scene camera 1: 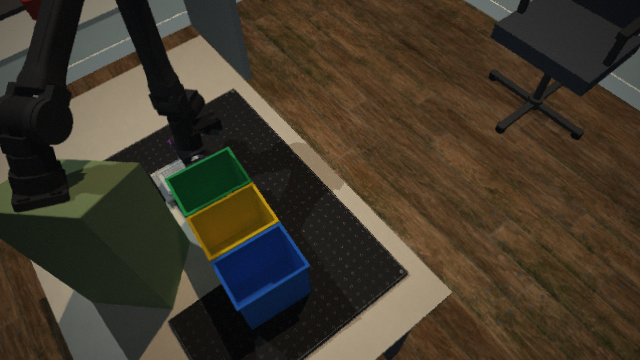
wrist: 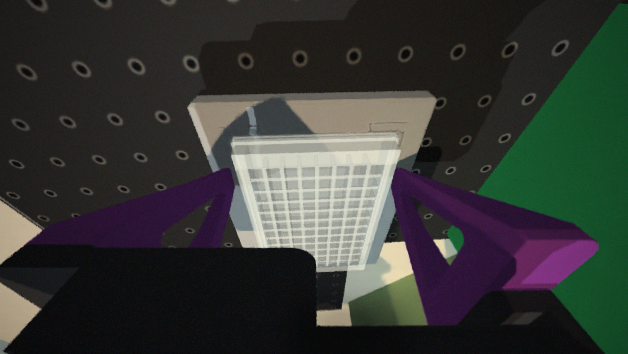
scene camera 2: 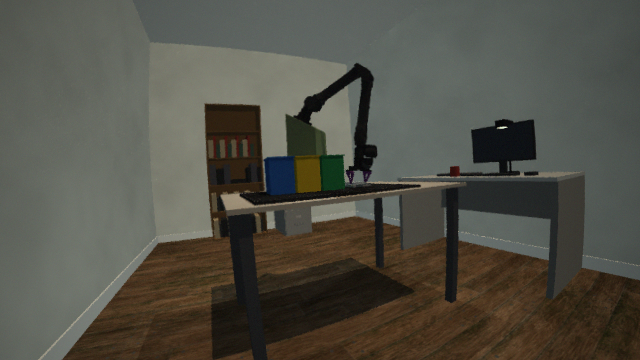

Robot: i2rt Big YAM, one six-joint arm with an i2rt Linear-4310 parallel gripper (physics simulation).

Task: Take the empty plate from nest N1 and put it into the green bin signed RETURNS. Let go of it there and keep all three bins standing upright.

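The clear, gridded plate lies in a pale nest; no N1 label is readable. My gripper is open, its purple fingertips on either side of the plate near its long edges, holding nothing. Whether the tips touch the plate cannot be told. The green bin stands upright right beside the nest, open at the top. Its sign does not show. In scene camera 1 the wrist and the green bin hide part of the nest.
The yellow bin and blue bin stand upright in a row with the green one on the black perforated board. The green pedestal stands under the arm's base, behind the bins.
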